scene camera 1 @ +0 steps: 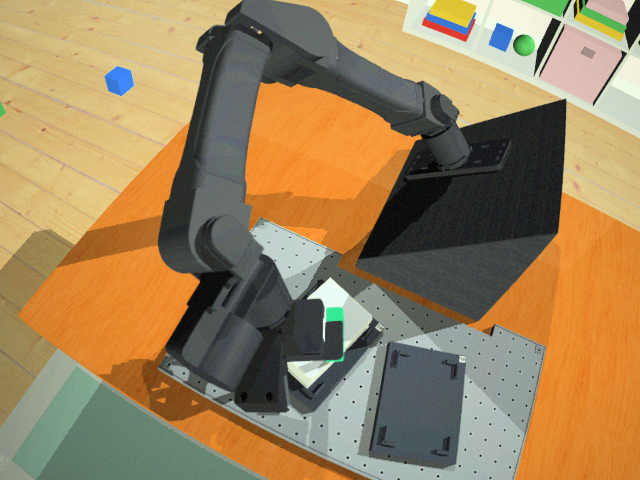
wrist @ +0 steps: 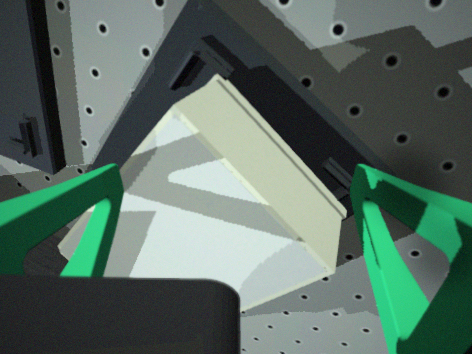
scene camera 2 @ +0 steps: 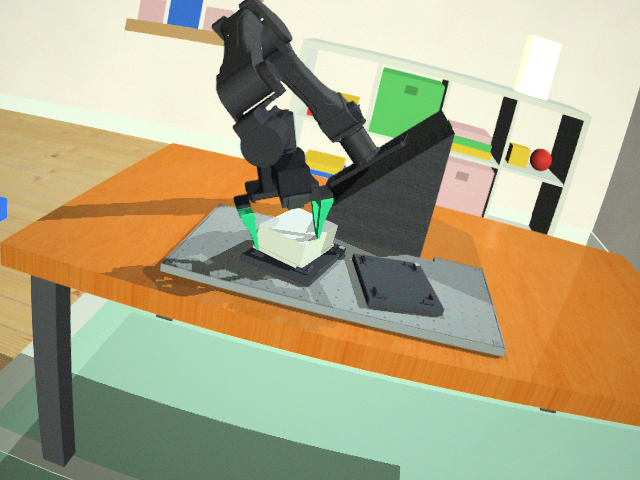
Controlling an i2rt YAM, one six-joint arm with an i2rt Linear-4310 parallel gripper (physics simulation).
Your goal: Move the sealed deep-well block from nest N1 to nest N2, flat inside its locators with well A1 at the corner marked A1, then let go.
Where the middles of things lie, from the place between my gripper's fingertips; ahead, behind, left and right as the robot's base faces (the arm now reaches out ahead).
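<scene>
Deep-well block (scene camera 2: 290, 237): my hand 50 mm past it.
</scene>
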